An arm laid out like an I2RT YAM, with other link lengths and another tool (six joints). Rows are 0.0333 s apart.
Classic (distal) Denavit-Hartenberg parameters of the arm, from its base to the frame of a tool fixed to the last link. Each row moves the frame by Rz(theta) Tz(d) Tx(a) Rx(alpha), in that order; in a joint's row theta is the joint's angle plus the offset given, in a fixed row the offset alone. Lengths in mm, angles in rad.
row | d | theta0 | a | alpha
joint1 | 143.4 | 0 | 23 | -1.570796
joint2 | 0 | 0 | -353.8 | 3.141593
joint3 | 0 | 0.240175 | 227 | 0
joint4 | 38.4 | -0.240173 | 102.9 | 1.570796
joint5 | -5.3 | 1.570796 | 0 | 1.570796
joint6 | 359.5 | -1.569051 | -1 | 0.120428
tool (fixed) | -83.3 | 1.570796 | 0 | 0
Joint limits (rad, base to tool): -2.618..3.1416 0..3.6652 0..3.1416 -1.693..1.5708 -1.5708..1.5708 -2.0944..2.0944
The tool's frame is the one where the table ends.
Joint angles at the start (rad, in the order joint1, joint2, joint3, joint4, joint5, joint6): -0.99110 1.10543 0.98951 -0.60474 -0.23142 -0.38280
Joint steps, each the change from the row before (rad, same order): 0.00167 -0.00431 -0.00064 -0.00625 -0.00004 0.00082; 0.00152 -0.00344 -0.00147 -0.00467 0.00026 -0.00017; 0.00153 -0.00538 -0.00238 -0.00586 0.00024 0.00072; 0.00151 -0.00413 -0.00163 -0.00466 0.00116 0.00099; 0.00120 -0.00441 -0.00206 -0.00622 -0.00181 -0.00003; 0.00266 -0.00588 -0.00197 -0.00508 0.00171 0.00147; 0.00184 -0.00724 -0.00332 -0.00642 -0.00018 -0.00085; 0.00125 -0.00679 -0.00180 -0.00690 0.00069 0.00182; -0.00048 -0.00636 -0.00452 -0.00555 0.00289 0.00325; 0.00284 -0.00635 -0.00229 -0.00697 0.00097 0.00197; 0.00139 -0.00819 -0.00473 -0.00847 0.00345 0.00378; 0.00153 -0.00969 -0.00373 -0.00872 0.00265 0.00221
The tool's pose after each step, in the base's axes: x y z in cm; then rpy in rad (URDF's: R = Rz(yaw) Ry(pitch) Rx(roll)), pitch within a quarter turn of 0, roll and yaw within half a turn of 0. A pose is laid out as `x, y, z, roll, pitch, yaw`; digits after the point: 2 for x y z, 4 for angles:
21.86, -30.41, 24.60, -2.2878, -0.0589, -2.0471
21.80, -30.23, 24.51, -2.2903, -0.0579, -2.0455
21.70, -29.99, 24.41, -2.2927, -0.0561, -2.0445
21.62, -29.82, 24.33, -2.2948, -0.0549, -2.0444
21.56, -29.56, 24.21, -2.2976, -0.0520, -2.0417
21.48, -29.35, 24.16, -2.2990, -0.0513, -2.0412
21.37, -29.06, 24.06, -2.3012, -0.0506, -2.0385
21.24, -28.82, 24.00, -2.3029, -0.0488, -2.0389
21.00, -28.63, 23.81, -2.3066, -0.0463, -2.0435
20.90, -28.36, 23.70, -2.3091, -0.0440, -2.0425
20.65, -28.07, 23.48, -2.3141, -0.0409, -2.0460
20.42, -27.77, 23.35, -2.3171, -0.0395, -2.0477

